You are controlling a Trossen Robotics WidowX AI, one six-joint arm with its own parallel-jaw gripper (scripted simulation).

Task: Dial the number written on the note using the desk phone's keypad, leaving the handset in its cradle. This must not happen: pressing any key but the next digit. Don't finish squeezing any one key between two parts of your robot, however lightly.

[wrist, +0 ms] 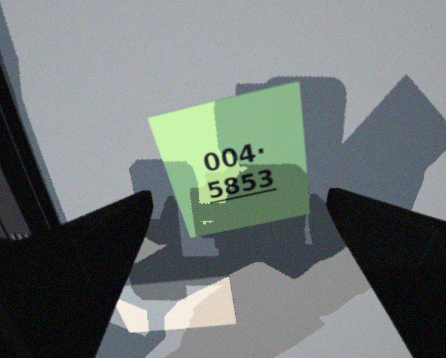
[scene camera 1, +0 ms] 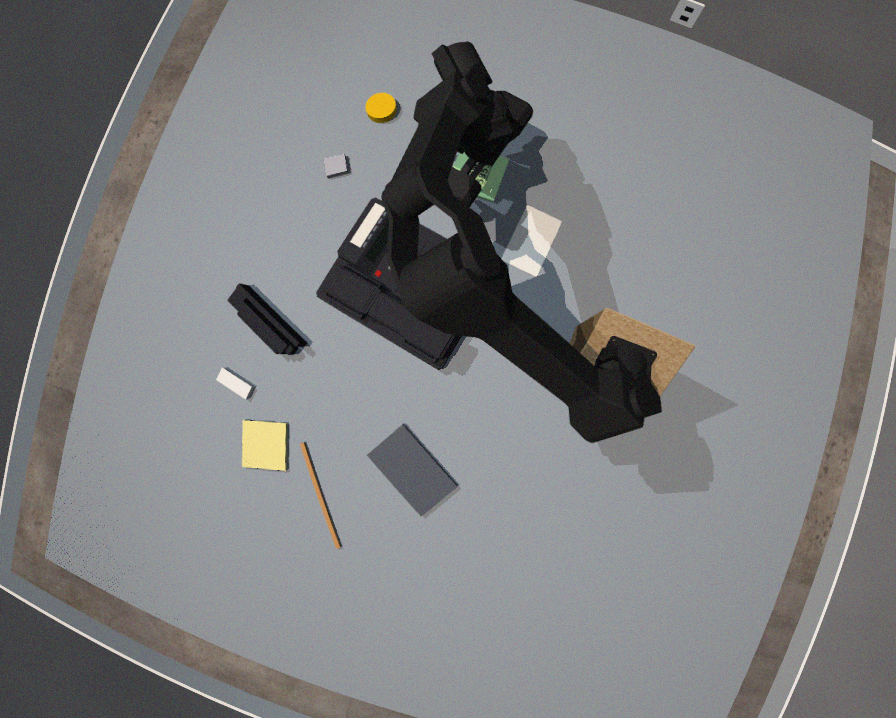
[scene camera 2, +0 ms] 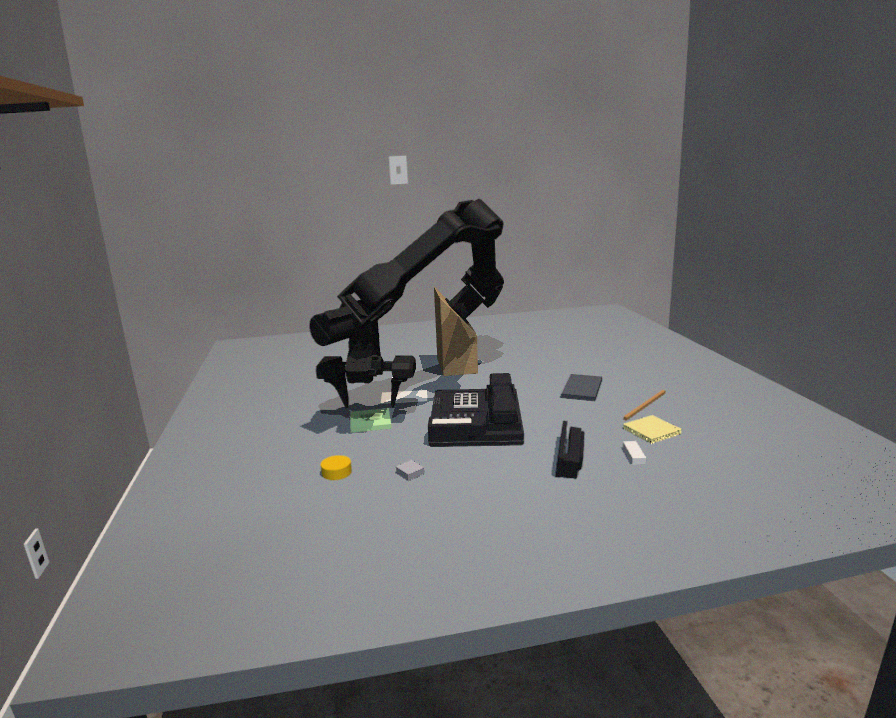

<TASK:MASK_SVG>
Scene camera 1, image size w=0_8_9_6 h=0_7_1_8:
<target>gripper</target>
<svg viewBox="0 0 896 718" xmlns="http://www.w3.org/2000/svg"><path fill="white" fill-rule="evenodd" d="M507 91L496 92L501 94L507 101L507 119L512 127L513 134L499 138L491 143L478 143L469 139L464 133L457 152L463 154L465 151L468 160L461 170L452 167L447 181L453 195L468 207L472 205L481 192L480 190L482 190L482 185L476 180L486 164L494 165L507 144L520 135L533 115L533 108L529 103Z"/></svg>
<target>white note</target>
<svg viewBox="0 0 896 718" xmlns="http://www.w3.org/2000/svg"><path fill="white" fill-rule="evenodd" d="M527 205L501 259L537 277L562 221Z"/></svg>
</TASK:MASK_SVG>
